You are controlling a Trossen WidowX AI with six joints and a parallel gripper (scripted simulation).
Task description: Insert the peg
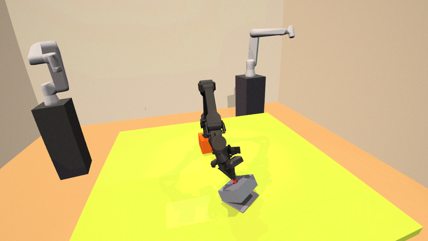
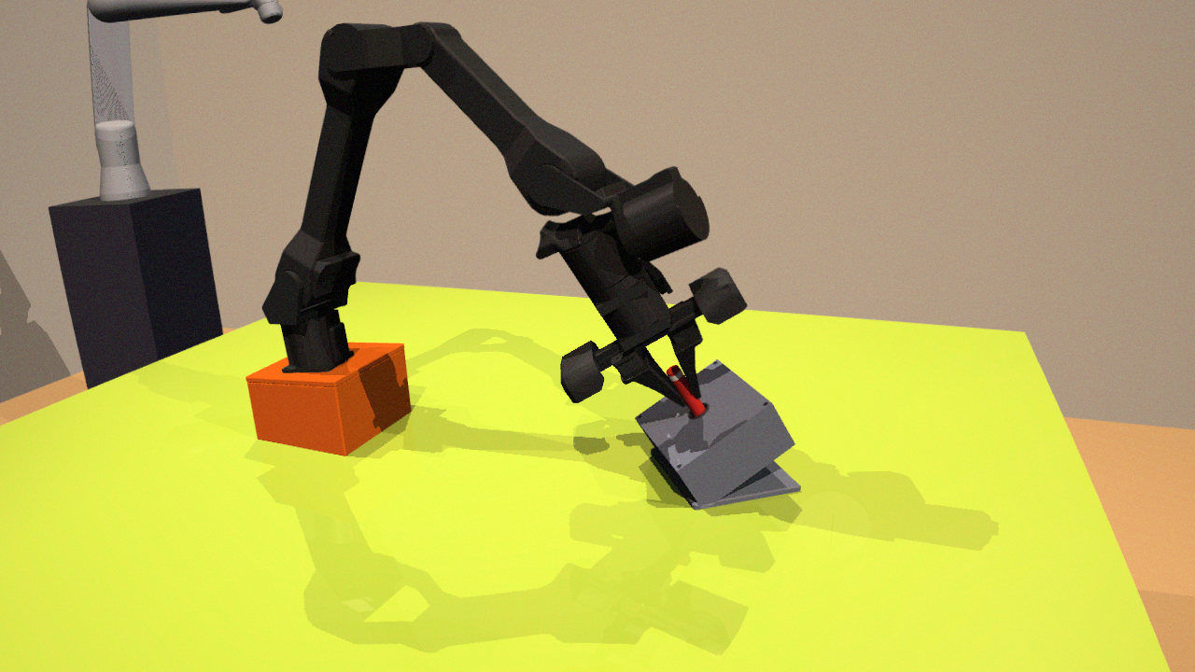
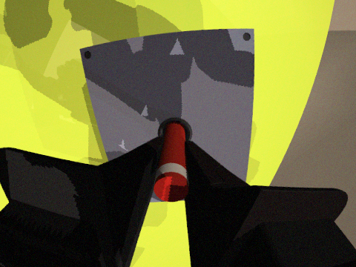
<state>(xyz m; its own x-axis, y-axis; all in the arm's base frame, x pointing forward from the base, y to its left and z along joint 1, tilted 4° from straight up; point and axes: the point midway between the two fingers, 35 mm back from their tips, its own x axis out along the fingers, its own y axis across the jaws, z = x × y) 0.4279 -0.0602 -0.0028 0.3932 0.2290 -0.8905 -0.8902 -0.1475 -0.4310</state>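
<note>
The red round peg lies 10 mm behind my gripper tip and 10 mm above it. Also, from my gripper tip: grey sloped panel: 20 mm ahead, 10 mm to the left, 40 mm below.
</note>
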